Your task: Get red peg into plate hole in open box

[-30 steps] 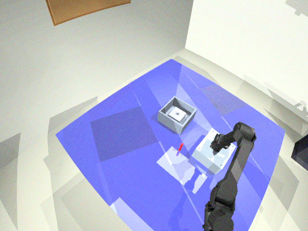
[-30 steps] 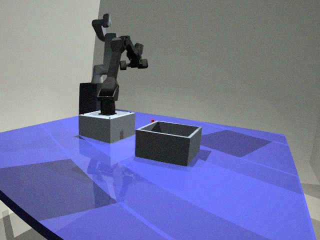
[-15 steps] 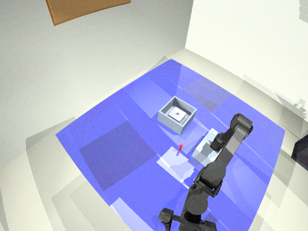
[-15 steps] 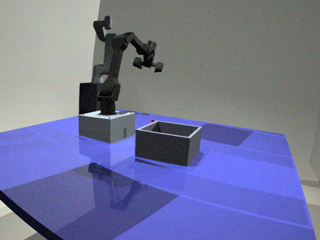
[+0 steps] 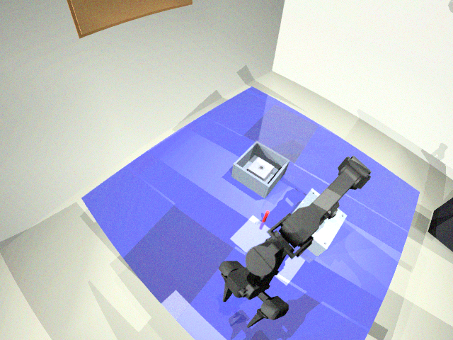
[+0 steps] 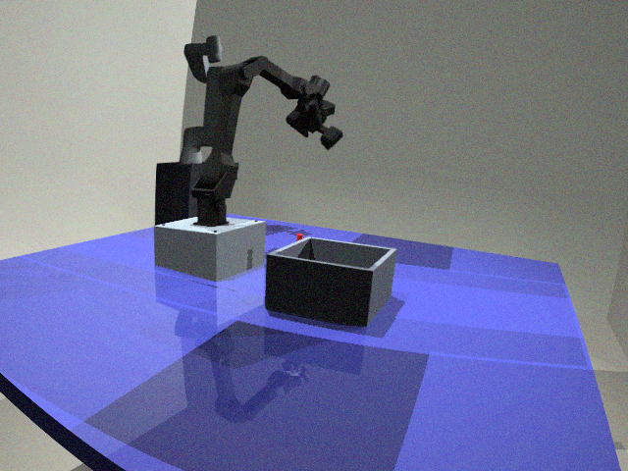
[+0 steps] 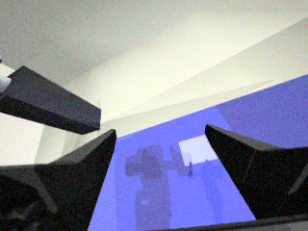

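Right now my gripper tip is 18 cm short of the red peg, 38 cm to the left of it and 26 cm above it. Round my gripper tip: pale plate (35 cm ahead, 55 cm to the right, 25 cm below); then grey box (35 cm ahead, 55 cm to the right, 27 cm below).
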